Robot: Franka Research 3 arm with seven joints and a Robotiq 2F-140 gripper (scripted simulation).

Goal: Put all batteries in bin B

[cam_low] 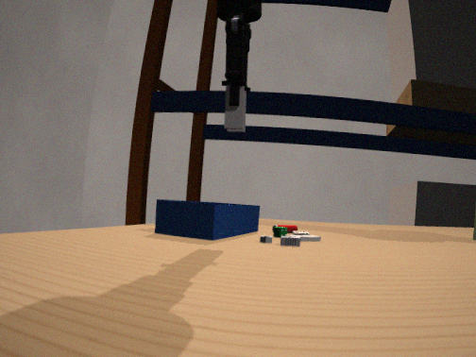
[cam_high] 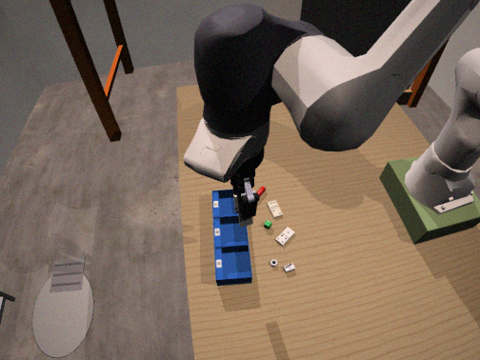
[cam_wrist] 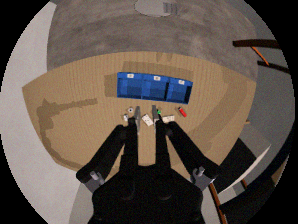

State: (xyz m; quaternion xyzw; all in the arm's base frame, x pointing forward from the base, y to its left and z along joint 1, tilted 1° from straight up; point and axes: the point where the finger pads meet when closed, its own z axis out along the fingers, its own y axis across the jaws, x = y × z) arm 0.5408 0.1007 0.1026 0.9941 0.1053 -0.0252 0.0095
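Now: hand 5 cm past the red battery, 16 cm to the left of it and 18 cm above it. Round my hand: blue bin 3 cm ahead, 3 cm to the right, 17 cm below; then grey ring 7 cm behind, 5 cm to the left, 18 cm below; then green cube 7 cm behind, 6 cm to the right, 18 cm below.
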